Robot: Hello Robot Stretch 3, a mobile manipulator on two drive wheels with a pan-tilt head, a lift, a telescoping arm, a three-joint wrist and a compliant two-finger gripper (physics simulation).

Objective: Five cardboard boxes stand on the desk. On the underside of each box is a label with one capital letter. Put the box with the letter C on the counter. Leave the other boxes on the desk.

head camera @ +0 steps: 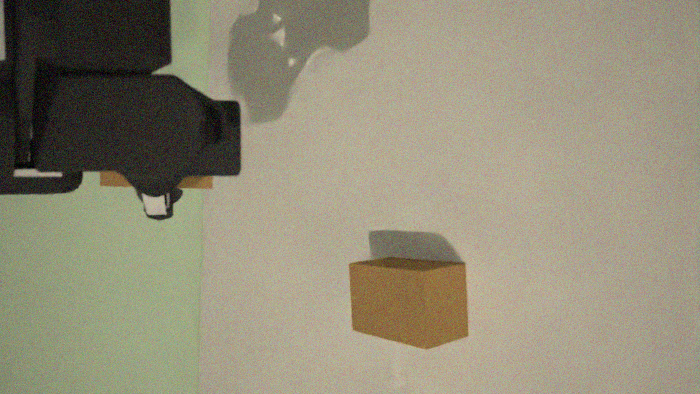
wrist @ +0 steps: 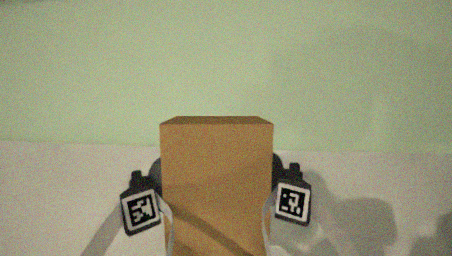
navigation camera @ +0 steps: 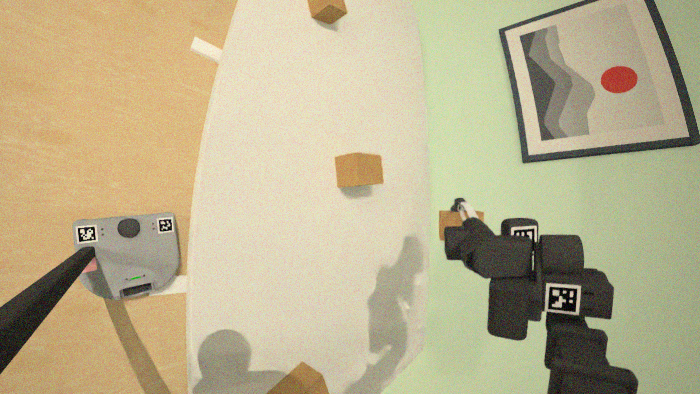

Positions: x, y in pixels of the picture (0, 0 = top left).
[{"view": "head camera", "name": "gripper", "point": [158, 153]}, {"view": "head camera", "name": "white desk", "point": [546, 152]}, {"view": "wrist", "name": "gripper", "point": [216, 171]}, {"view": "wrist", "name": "white desk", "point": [63, 191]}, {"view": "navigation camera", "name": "gripper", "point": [458, 223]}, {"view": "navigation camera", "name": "white desk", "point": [284, 267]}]
